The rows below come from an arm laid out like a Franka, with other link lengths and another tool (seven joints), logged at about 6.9 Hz.
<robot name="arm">
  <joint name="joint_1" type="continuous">
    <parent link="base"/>
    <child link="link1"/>
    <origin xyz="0 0 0.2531"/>
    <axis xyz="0 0 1"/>
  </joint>
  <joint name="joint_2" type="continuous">
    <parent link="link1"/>
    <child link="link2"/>
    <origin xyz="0 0 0"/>
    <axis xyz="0 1 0"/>
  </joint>
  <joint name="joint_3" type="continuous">
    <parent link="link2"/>
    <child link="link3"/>
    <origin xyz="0 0 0.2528"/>
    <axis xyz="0 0 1"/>
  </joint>
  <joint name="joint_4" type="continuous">
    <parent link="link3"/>
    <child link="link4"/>
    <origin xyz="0.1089 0 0"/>
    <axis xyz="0 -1 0"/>
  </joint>
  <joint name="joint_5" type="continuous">
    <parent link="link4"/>
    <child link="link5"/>
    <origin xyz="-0.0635 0 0.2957"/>
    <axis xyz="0 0 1"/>
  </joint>
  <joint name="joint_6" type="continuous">
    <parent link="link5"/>
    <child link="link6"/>
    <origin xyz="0 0 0"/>
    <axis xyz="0 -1 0"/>
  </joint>
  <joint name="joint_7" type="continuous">
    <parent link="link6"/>
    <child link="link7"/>
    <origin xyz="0.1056 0 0"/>
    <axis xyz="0 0 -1"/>
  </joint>
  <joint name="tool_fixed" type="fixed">
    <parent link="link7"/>
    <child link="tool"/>
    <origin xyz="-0.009 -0.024 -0.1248" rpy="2.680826 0 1.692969"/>
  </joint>
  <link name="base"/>
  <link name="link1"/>
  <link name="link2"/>
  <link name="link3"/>
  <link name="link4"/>
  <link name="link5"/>
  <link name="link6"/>
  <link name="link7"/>
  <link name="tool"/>
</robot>
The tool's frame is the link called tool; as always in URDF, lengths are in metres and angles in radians. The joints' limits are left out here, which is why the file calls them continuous.
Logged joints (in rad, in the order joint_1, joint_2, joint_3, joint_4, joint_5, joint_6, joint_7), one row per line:
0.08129, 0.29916, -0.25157, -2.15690, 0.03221, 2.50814, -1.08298
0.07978, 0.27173, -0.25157, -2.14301, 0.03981, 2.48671, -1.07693
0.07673, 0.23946, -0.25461, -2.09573, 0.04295, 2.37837, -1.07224
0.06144, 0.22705, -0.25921, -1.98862, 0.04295, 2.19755, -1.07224
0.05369, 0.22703, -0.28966, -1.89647, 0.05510, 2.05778, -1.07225
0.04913, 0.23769, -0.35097, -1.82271, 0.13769, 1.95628, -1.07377
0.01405, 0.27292, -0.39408, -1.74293, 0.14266, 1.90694, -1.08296
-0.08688, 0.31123, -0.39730, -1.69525, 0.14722, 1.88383, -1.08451
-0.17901, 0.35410, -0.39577, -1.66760, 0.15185, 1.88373, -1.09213
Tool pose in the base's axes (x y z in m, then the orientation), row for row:
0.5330, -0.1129, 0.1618, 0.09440, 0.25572, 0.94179, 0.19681
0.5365, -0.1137, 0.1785, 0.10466, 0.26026, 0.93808, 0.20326
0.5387, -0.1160, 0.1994, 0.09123, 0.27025, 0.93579, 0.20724
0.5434, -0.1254, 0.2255, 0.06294, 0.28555, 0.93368, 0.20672
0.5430, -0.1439, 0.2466, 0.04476, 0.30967, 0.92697, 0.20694
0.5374, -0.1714, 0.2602, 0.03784, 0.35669, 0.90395, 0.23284
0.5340, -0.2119, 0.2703, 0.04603, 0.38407, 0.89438, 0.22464
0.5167, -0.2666, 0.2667, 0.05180, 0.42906, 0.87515, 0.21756
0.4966, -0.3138, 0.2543, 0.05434, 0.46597, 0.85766, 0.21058
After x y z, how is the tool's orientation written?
As a quaternion, w x y z.
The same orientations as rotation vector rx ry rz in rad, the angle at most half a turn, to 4 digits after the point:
0.7584, 2.7931, 0.5837
0.7673, 2.7655, 0.5992
0.8030, 2.7805, 0.6158
0.8628, 2.8212, 0.6246
0.9461, 2.8320, 0.6322
1.0944, 2.7734, 0.7144
1.1725, 2.7303, 0.6858
1.3052, 2.6622, 0.6618
1.4153, 2.6050, 0.6396

